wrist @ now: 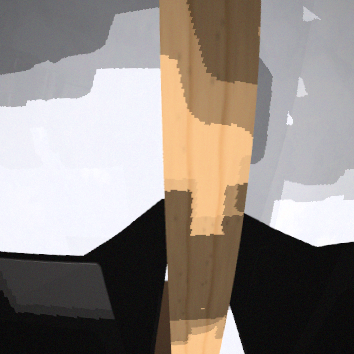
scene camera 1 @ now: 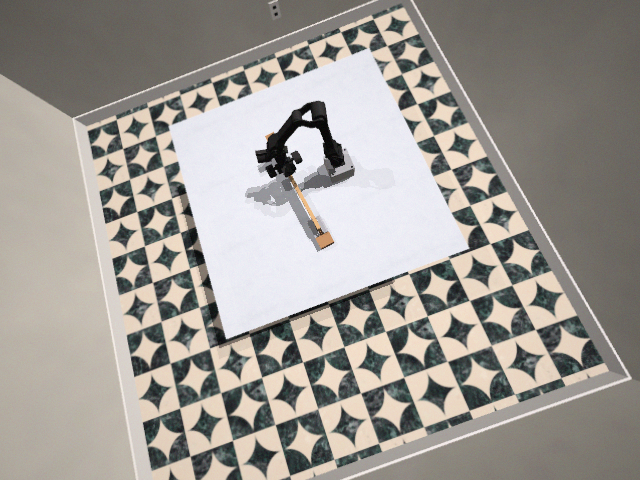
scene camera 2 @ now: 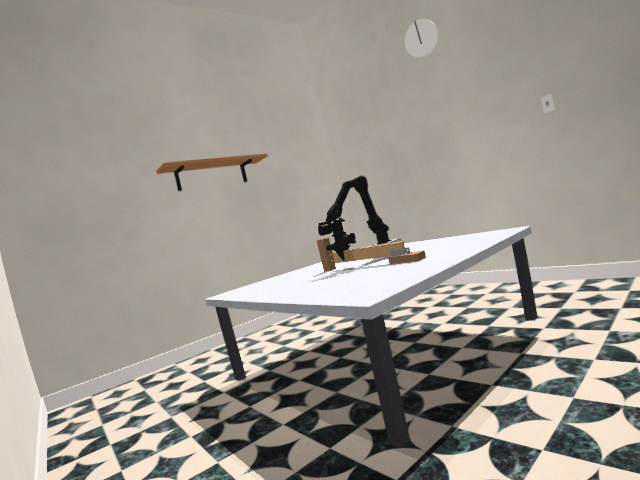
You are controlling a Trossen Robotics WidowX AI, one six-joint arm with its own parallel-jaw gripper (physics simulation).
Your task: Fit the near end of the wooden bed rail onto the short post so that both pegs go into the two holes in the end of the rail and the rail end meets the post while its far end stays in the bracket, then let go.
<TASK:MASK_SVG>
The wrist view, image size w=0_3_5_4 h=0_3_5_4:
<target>my gripper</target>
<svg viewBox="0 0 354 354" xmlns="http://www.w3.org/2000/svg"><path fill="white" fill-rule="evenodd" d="M243 213L229 306L244 354L354 354L354 241L315 246ZM164 198L159 199L118 233L83 255L0 251L0 354L154 354L167 264Z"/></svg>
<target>wooden bed rail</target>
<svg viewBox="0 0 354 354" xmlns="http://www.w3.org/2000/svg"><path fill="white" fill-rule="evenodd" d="M159 0L162 155L171 354L219 354L232 290L249 174L258 76L261 0Z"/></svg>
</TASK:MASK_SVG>
